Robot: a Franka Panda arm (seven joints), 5 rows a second.
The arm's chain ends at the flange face. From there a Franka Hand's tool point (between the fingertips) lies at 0.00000 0.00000 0.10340 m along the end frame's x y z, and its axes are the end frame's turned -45 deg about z.
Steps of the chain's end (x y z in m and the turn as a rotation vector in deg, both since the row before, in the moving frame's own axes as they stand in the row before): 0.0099, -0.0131, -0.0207, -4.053, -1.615, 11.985; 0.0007, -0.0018, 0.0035, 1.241, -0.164, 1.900; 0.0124, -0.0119, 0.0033, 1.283, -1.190, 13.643; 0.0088, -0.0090, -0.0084, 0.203, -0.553, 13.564; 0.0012, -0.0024, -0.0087, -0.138, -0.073, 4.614; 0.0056, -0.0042, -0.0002, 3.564, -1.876, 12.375; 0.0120, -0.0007, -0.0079, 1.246, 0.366, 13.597; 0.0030, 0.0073, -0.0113, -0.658, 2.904, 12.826; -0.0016, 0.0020, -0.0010, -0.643, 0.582, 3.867; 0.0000, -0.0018, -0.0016, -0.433, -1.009, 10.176; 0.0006, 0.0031, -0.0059, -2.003, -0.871, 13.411; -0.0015, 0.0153, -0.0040, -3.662, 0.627, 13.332
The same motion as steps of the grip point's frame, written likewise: 0.0088, 0.0001, -0.0210, -1.724, -4.008, 11.985; 0.0032, -0.0025, 0.0035, 0.993, 0.762, 1.900; 0.0177, -0.0028, 0.0033, 1.749, 0.066, 13.643; 0.0123, -0.0011, -0.0084, 0.535, -0.247, 13.564; 0.0023, -0.0008, -0.0087, -0.046, -0.149, 4.614; 0.0098, -0.0057, -0.0005, 3.847, 1.194, 12.375; 0.0112, 0.0071, -0.0079, 0.622, 1.140, 13.597; -0.0007, 0.0121, -0.0114, -2.519, 1.588, 12.826; -0.0027, 0.0018, -0.0010, -0.866, -0.043, 3.867; -0.0005, -0.0022, -0.0016, 0.407, -1.020, 10.176; -0.0056, 0.0036, -0.0060, -0.800, -2.032, 13.411; -0.0163, 0.0147, -0.0042, -3.033, -2.146, 13.332
